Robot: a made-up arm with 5 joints.
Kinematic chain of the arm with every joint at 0, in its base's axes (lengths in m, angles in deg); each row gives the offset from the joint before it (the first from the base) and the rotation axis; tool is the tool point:
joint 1: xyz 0 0 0.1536 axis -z
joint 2: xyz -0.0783 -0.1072 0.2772 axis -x
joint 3: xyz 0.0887 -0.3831 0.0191 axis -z
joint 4: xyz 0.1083 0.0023 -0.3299 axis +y
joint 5: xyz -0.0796 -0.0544 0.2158 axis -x
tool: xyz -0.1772 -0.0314 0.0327
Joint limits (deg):
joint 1: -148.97..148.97
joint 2: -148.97..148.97
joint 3: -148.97..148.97
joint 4: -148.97..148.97
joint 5: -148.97..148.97
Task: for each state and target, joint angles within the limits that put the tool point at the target. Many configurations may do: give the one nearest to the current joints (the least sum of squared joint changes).
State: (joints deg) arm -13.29 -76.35 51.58 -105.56 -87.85
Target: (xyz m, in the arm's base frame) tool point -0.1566 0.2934 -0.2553
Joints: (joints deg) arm -27.40 -72.16 55.97 -125.39 -84.58
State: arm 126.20 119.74 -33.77 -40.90 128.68
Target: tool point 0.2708 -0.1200 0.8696
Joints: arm 136.82 148.97 -50.90 -19.46 116.44
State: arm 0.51 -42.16 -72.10 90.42 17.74
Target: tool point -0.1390 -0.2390 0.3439
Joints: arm 42.78 -41.31 -95.23 59.14 22.97
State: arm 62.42 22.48 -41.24 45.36 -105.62
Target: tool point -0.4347 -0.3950 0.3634
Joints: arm 49.33 -2.06 -43.13 22.00 -104.01
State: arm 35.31 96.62 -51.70 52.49 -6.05
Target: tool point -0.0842 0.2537 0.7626
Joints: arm -14.14 139.74 -30.58 13.23 -2.80
